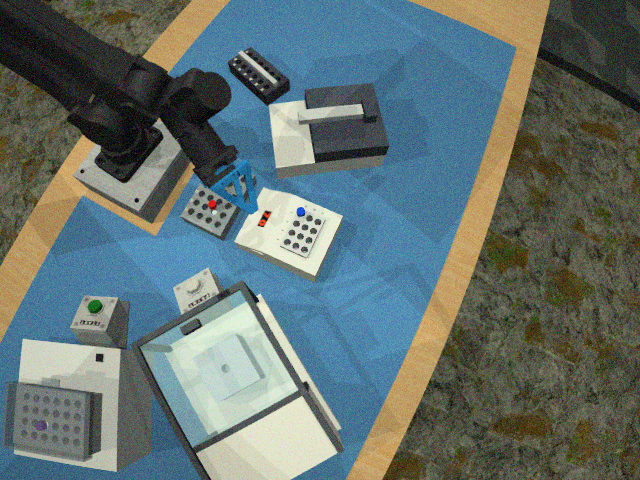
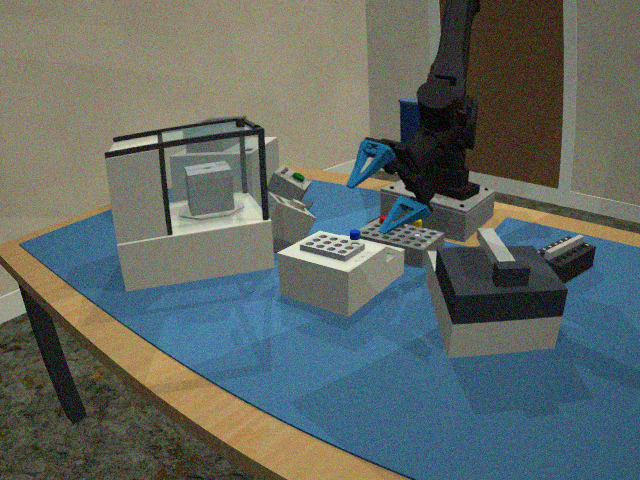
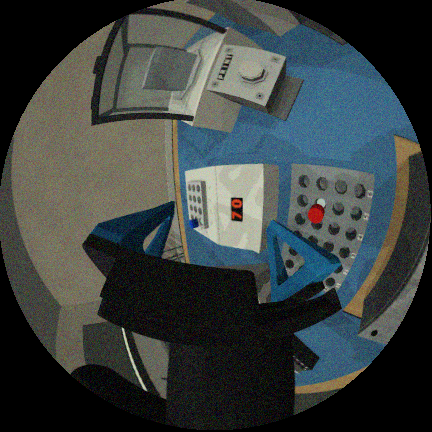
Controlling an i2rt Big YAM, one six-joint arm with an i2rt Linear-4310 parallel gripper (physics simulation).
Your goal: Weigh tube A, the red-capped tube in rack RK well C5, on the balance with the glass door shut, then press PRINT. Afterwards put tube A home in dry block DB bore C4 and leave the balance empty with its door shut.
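Seen in the pictures: gripper, fingertip midpoint: [image 1: 247, 208] [image 2: 366, 210] [image 3: 224, 216]; arm's base, origin of the base link: [image 1: 130, 150] [image 2: 445, 189].
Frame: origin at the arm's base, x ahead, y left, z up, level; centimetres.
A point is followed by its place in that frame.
Tube A's red cap [image 1: 212, 204] @(x 20.8, y -0.5, z -0.4 cm) [image 2: 382, 220] @(x 21.3, y -0.3, z -0.7 cm) [image 3: 316, 214] @(x 20.5, y -0.5, z -0.4 cm) stands up from the grey rack RK [image 1: 223, 234] @(x 24.3, y -3.4, z -4.0 cm) [image 3: 330, 171] @(x 20.2, y -4.0, z -2.8 cm), with a small white spot close beside it. My gripper [image 2: 367, 208] @(x 27.6, y 1.3, z 2.9 cm) [image 3: 224, 216] @(x 27.6, y 1.3, z 2.9 cm) is open and empty. It is above and beside the rack, toward the white dry block DB [image 1: 253, 235] @(x 29.8, y -1.3, z -1.2 cm) [image 2: 315, 289] @(x 41.5, y 3.9, z -3.3 cm) [image 3: 250, 180] @(x 28.7, y -1.6, z -1.8 cm), whose display reads 70. The balance [image 1: 268, 439] @(x 49.2, y -24.6, z 14.6 cm) [image 2: 196, 263] @(x 47.2, y -14.7, z -3.1 cm) stands apart, with a grey block inside its glass chamber. I cannot tell whether its door is fully shut. The PRINT button [image 1: 195, 285] @(x 27.0, y -13.5, z 1.4 cm) [image 3: 252, 71] @(x 26.2, y -13.3, z 0.9 cm) is on a box beside the balance.
A blue cap [image 1: 300, 211] @(x 35.2, y 5.1, z 2.9 cm) [image 2: 355, 234] @(x 35.7, y 5.7, z 2.7 cm) [image 3: 193, 223] @(x 34.5, y 5.0, z 2.7 cm) is at the dry block's well plate. A yellow cap [image 2: 417, 222] @(x 18.8, y 4.9, z -0.5 cm) is in the rack. A dark-lidded machine [image 1: 346, 134] @(x 34.2, y 21.8, z 2.2 cm) [image 2: 501, 315] @(x 38.1, y 28.3, z -0.6 cm) and a black strip rack [image 1: 258, 74] @(x 10.6, y 27.9, z -2.2 cm) stand beyond. A green button [image 1: 95, 305] @(x 13.6, y -26.2, z 1.1 cm) [image 2: 298, 176] @(x 13.9, y -26.0, z 1.0 cm) is near the balance.
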